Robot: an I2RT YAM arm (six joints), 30 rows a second.
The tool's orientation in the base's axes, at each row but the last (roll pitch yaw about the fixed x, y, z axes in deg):
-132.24 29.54 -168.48
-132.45 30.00 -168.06
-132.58 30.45 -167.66
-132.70 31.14 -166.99
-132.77 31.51 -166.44
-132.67 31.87 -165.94
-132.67 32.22 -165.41
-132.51 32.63 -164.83
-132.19 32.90 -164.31
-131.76 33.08 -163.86
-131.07 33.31 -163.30
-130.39 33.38 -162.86
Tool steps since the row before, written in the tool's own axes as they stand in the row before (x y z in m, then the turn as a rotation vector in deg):
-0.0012 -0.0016 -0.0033 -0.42 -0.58 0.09
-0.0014 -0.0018 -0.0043 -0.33 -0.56 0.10
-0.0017 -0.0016 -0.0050 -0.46 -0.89 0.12
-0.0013 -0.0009 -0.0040 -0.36 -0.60 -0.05
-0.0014 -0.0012 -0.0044 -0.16 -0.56 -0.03
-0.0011 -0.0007 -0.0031 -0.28 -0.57 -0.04
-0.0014 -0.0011 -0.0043 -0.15 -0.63 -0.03
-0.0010 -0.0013 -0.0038 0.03 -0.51 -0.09
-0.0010 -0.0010 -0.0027 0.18 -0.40 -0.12
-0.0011 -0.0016 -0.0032 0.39 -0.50 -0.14
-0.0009 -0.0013 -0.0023 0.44 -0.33 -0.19
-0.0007 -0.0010 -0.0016 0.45 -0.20 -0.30
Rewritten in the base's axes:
-0.0009 0.0012 0.0036 0.27 -0.41 0.53
-0.0013 0.0017 0.0044 0.20 -0.42 0.46
-0.0014 0.0024 0.0048 0.25 -0.65 0.73
-0.0011 0.0021 0.0036 0.14 -0.35 0.59
-0.0014 0.0022 0.0040 0.00 -0.37 0.45
-0.0009 0.0016 0.0028 0.09 -0.35 0.53
-0.0014 0.0021 0.0039 -0.02 -0.42 0.49
-0.0015 0.0016 0.0035 -0.18 -0.34 0.35
-0.0009 0.0011 0.0027 -0.29 -0.27 0.22
-0.0012 0.0010 0.0034 -0.49 -0.38 0.18
-0.0008 0.0007 0.0026 -0.53 -0.24 0.07
-0.0006 0.0004 0.0019 -0.57 -0.07 0.04

